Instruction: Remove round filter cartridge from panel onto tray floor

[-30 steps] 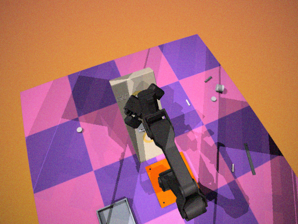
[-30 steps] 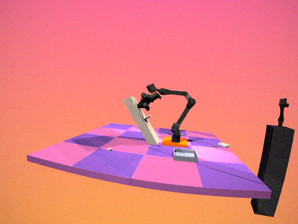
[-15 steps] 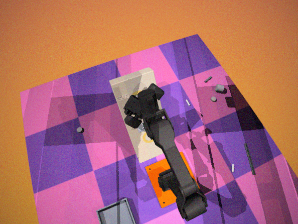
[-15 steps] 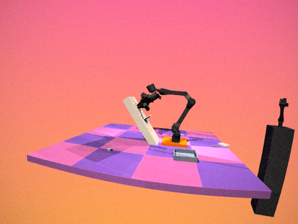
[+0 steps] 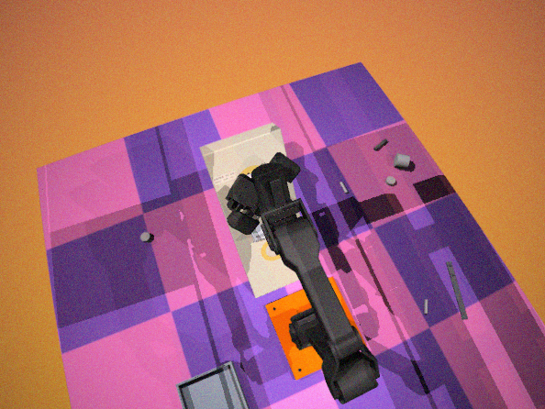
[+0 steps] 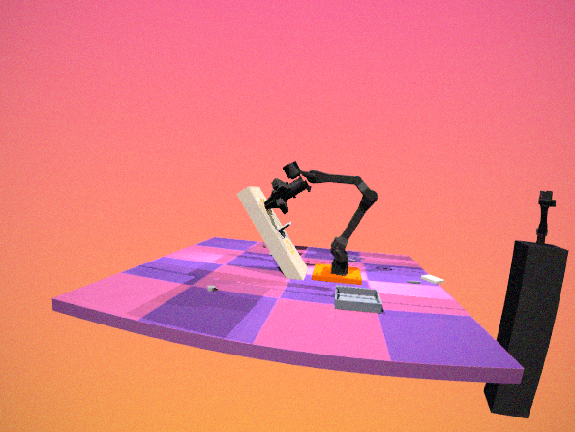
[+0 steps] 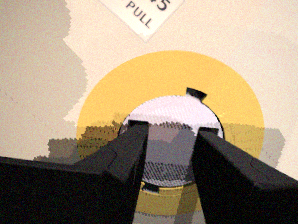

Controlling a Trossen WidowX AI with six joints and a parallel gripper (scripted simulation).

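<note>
Right now my gripper tip is 1 cm short of the round pale filter cartridge and 1 cm above it. Round my gripper tip: grey tray: 46 cm behind, 19 cm to the left, 27 cm below.
</note>
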